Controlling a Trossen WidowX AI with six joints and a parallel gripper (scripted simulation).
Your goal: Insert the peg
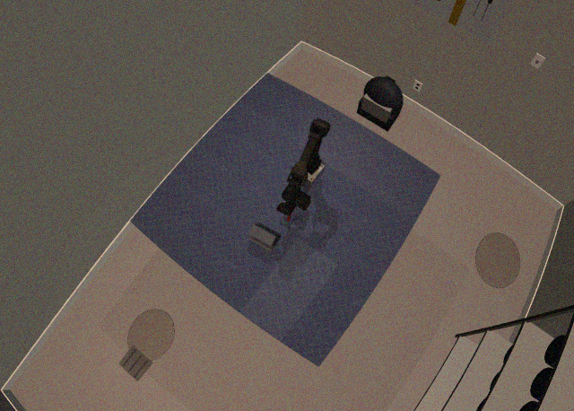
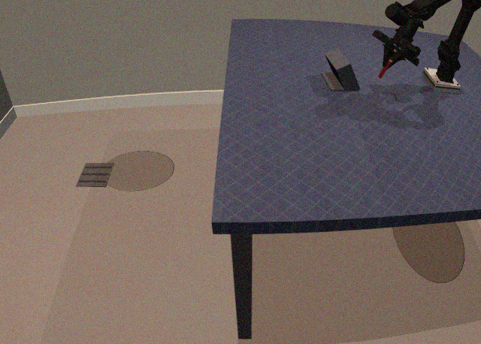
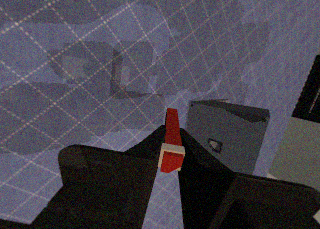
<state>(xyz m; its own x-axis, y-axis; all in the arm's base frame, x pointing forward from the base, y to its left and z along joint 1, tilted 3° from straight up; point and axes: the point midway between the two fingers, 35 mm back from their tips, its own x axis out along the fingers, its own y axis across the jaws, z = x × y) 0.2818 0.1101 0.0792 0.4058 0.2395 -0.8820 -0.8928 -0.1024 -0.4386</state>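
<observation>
Now: gripper tip 15 cm short of the grey sloped panel, 5 cm above it and 3 cm to the left of it. The rest, counted from my gripper tip: red peg 1 cm behind, 1 cm above.
</observation>
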